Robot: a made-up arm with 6 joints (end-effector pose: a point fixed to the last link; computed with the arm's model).
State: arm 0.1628 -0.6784 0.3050 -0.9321 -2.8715 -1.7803
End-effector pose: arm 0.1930 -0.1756 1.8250 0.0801 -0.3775 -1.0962
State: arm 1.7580 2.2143 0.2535 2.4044 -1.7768 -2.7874
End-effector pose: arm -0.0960 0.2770 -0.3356 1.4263 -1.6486 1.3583
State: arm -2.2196 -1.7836 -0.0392 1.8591 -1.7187 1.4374
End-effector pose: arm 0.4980 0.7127 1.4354 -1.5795 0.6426 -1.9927
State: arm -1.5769 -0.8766 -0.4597 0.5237 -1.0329 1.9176
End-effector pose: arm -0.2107 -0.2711 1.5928 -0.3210 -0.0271 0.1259
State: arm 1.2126 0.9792 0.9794 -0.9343 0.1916 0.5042
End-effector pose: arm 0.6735 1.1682 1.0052 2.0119 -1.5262 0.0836
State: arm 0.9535 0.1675 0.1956 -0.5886 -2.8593 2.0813
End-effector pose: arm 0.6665 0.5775 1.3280 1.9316 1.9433 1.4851
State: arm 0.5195 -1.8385 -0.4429 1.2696 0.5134 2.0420
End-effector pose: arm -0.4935 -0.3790 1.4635 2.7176 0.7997 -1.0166
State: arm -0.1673 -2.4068 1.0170 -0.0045 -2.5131 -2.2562
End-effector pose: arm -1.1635 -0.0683 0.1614 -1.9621 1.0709 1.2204
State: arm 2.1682 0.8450 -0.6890 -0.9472 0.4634 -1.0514
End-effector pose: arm -0.0383 0.4141 0.3955 0.9923 -0.7521 -0.3074
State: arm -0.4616 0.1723 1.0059 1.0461 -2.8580 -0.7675
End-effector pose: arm 0.4007 -0.4015 2.0543 -1.1631 -0.6289 -1.9837
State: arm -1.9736 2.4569 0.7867 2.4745 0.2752 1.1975
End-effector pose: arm -0.0539 -0.3809 -0.5029 0.9023 -0.4882 1.3707
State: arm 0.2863 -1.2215 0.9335 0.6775 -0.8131 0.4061
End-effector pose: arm -1.0016 -0.5257 1.6612 0.4217 2.8606 -0.4062
